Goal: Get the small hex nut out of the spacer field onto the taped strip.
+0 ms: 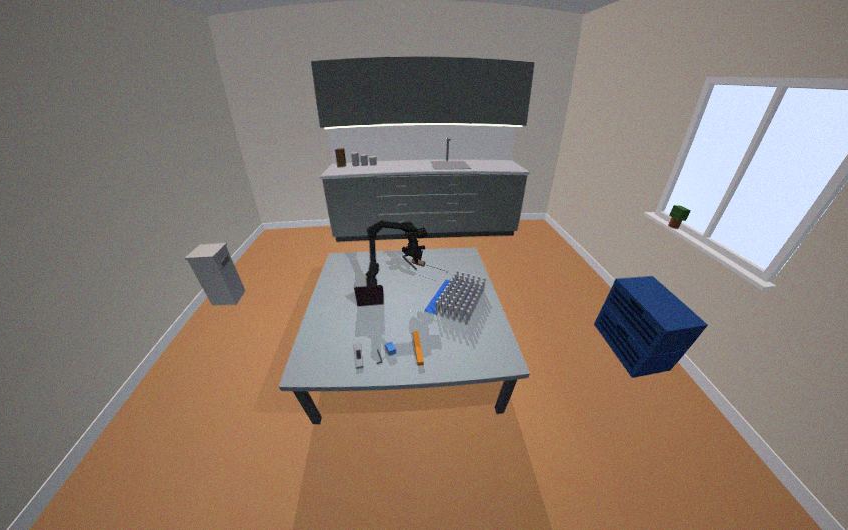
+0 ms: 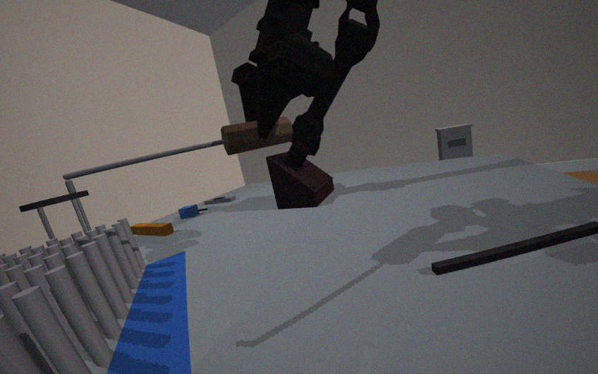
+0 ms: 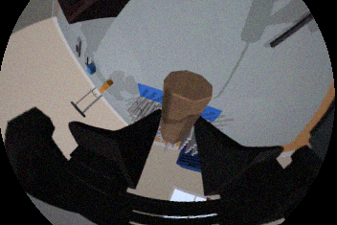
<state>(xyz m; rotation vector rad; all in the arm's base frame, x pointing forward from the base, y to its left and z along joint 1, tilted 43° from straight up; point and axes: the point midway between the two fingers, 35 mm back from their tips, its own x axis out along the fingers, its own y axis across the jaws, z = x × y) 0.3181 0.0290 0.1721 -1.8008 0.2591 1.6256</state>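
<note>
My gripper tip is 130 mm short of the blue taped strip, 140 mm to the left of it and 190 mm above it. From my gripper tip the other things lie so: hex nut 290 mm ahead, 200 mm to the right, 190 mm below; hook tool 80 mm ahead, 60 mm to the right, 10 mm below; orange block 80 mm behind, 570 mm to the right, 180 mm below.
</note>
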